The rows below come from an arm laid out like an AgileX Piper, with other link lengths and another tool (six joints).
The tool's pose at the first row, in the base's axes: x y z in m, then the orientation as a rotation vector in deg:
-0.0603, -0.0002, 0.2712, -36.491, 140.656, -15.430
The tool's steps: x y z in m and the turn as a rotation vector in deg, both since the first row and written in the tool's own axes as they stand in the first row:
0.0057, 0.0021, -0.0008, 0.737, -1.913, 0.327
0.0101, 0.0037, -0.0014, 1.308, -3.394, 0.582
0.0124, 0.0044, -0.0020, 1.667, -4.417, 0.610
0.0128, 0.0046, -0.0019, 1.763, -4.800, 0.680
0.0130, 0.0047, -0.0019, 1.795, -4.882, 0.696
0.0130, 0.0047, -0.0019, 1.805, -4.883, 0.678
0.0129, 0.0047, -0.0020, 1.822, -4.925, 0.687
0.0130, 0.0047, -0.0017, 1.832, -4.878, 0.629
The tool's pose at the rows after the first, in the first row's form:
-0.0657, -0.0012, 0.2684, -35.748, 138.705, -15.463
-0.0698, -0.0020, 0.2662, -35.173, 137.194, -15.486
-0.0720, -0.0025, 0.2653, -34.973, 136.123, -15.515
-0.0723, -0.0025, 0.2650, -34.842, 135.748, -15.458
-0.0725, -0.0025, 0.2649, -34.808, 135.664, -15.458
-0.0725, -0.0025, 0.2649, -34.825, 135.656, -15.477
-0.0725, -0.0025, 0.2650, -34.807, 135.613, -15.478
-0.0724, -0.0025, 0.2647, -34.874, 135.641, -15.530

